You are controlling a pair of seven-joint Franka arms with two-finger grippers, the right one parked.
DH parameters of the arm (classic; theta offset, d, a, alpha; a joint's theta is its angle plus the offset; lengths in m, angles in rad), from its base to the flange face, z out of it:
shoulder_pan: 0 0.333 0 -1.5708
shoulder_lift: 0 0 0 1.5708
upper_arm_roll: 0 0.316 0.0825 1.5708
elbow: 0 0 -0.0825 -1.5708
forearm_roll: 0 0.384 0 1.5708
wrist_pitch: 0 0 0.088 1.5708
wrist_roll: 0 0.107 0 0
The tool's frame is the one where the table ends.
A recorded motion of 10 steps. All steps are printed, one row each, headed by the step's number.
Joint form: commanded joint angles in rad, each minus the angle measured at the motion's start. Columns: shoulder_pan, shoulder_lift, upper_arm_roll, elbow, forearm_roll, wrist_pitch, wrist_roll.
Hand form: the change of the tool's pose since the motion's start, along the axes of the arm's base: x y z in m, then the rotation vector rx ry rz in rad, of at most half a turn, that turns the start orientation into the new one. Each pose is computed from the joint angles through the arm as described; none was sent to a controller.
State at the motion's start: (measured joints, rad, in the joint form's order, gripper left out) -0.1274 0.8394 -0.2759 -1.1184 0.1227 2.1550 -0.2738
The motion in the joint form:
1: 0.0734 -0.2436 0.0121 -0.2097 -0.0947 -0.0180 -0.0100
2: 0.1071 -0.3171 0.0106 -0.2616 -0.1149 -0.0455 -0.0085
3: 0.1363 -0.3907 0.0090 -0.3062 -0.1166 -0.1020 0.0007
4: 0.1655 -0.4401 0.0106 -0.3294 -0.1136 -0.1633 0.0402
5: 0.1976 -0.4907 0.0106 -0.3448 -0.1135 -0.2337 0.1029
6: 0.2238 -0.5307 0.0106 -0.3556 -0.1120 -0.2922 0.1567
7: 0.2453 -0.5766 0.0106 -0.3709 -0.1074 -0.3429 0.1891
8: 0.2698 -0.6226 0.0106 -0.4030 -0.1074 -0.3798 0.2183
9: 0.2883 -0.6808 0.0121 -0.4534 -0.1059 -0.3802 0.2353
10: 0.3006 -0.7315 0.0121 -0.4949 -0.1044 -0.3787 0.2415
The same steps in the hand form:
1: -0.0301 0.0487 0.0773 -0.0336 0.0042 0.0857
2: -0.0415 0.0698 0.1016 -0.0342 0.0118 0.1127
3: -0.0570 0.0885 0.1251 -0.0099 0.0332 0.1205
4: -0.0681 0.1093 0.1408 0.0209 0.0581 0.1036
5: -0.0807 0.1308 0.1598 0.0502 0.0825 0.0667
6: -0.0919 0.1479 0.1748 0.0736 0.1040 0.0343
7: -0.1053 0.1615 0.1917 0.0962 0.1194 0.0190
8: -0.1195 0.1755 0.2012 0.1132 0.1400 0.0106
9: -0.1349 0.1854 0.2119 0.1299 0.1321 0.0125
10: -0.1487 0.1907 0.2218 0.1435 0.1219 0.0186

